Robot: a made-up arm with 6 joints. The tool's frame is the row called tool. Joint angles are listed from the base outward. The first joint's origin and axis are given. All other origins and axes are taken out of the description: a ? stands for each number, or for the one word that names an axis. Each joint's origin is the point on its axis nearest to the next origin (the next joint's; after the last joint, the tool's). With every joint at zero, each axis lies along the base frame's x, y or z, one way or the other. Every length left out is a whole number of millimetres.
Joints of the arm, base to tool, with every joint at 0 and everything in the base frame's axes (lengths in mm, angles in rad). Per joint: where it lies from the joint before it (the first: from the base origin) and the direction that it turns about. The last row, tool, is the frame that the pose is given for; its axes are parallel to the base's.
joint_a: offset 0 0 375 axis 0 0 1
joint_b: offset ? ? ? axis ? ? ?
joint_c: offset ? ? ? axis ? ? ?
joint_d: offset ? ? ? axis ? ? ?
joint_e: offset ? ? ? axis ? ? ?
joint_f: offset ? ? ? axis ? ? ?
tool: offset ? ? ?
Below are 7 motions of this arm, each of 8 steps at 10 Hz.
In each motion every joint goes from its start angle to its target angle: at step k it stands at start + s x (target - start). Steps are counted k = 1, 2, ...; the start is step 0. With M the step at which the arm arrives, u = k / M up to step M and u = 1 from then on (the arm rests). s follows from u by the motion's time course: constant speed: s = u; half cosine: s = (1 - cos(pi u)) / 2; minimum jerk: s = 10 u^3 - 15 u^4 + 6 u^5.
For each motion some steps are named. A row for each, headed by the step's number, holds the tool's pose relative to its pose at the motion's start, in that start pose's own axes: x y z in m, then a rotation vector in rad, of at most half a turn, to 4 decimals.
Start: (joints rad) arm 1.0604 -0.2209 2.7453 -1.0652 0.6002 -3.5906
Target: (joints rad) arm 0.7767 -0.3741 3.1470 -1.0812 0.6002 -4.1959
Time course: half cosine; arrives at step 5
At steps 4, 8:
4: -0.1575 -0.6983 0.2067 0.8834 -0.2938 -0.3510
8: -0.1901 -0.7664 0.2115 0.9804 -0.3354 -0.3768

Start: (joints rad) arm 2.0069 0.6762 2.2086 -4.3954 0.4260 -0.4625
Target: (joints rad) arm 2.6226 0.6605 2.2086 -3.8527 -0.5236 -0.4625
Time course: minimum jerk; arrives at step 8
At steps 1, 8:
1: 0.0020 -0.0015 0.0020 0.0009 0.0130 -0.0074
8: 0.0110 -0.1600 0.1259 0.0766 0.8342 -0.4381

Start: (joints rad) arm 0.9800 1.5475 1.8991 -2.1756 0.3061 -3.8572
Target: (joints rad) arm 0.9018 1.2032 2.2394 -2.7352 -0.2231 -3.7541
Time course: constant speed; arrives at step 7
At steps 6, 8:
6: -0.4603 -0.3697 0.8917 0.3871 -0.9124 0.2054
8: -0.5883 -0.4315 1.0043 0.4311 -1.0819 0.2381

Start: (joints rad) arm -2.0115 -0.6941 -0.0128 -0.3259 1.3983 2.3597
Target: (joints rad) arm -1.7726 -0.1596 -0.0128 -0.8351 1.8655 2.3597
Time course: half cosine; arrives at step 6
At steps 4, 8:
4: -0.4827 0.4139 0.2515 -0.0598 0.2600 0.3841
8: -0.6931 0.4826 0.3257 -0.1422 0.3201 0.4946

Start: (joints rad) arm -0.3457 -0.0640 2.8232 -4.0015 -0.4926 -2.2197
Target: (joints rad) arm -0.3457 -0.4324 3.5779 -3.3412 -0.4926 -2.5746
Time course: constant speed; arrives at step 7
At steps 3, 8:
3: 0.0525 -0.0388 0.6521 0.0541 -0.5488 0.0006
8: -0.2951 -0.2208 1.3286 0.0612 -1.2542 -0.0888

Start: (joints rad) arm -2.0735 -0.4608 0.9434 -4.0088 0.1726 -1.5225
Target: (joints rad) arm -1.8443 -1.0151 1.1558 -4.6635 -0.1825 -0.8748
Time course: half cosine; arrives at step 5
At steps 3, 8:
3: -0.6382 -0.6462 0.4727 0.1404 -0.3349 -0.5717
8: -1.1054 -0.9209 0.5434 0.2699 -0.4183 -0.8443

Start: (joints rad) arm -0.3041 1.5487 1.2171 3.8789 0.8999 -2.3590
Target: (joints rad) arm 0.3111 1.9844 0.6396 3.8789 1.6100 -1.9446
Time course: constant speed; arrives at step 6
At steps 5, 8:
5: 0.0492 1.4641 0.5184 -1.2635 0.5623 0.7423
8: 0.0262 1.7208 0.4558 -1.4969 0.7550 0.8494

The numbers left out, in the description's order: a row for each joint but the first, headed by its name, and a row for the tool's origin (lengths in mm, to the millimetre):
joint_b: xyz 116 0 0, axis 0 1 0
joint_c: xyz 0 0 959, axis 0 -1 0
joint_d: xyz 1101 0 236, axis -1 0 0
joint_e: xyz 0 0 0, axis 0 -1 0
joint_f: xyz 211 0 0, axis -1 0 0
tool: xyz 0 0 0

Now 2 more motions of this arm.
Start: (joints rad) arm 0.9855 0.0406 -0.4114 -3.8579 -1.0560 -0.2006
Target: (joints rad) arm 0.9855 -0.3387 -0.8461 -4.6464 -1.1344 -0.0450
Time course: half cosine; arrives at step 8
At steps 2, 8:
2: -0.0447 0.0359 -0.0371 0.0286 0.0250 0.1007
8: -0.3685 0.2798 -0.1971 0.1669 0.1369 0.7105

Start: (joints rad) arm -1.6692 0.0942 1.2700 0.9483 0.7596 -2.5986
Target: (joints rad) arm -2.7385 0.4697 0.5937 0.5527 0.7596 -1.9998
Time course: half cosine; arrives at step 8
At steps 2, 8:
2: -0.1203 -0.2265 0.1019 -0.0924 -0.0619 -0.1776
8: -1.6666 -0.2109 0.8993 -0.7569 -0.6968 -1.1328

